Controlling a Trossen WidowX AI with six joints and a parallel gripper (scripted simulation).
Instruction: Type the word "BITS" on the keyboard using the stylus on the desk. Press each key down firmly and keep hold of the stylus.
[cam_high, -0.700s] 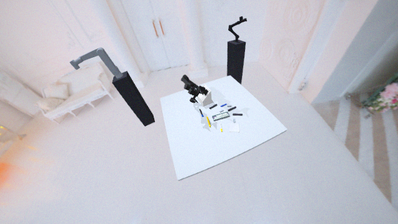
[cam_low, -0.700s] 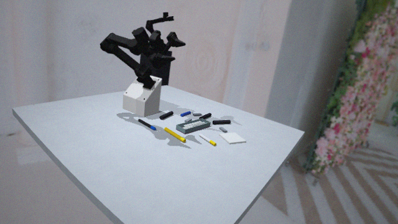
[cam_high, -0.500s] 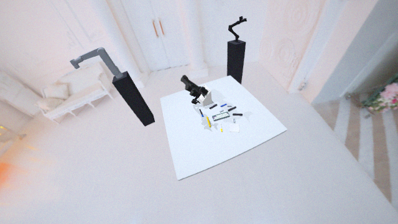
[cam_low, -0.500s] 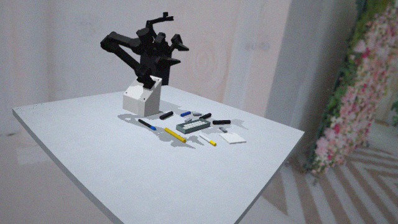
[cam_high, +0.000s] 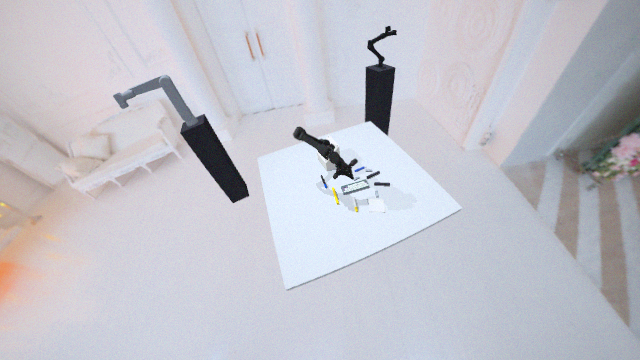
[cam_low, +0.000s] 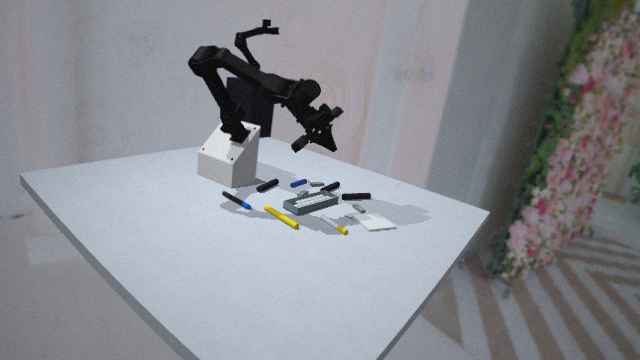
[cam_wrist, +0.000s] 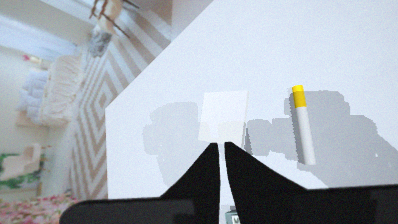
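Right now the blue stylus is 25 cm to the left of my gripper tip, 24 cm behind it and 23 cm below it. Round my gripper tip: yellow marker (23 cm below, 10 cm to the right, 10 cm behind); then white pad (23 cm below, 13 cm ahead, 12 cm to the left); then yellow-tipped pen (23 cm below, 5 cm ahead, 2 cm to the right).
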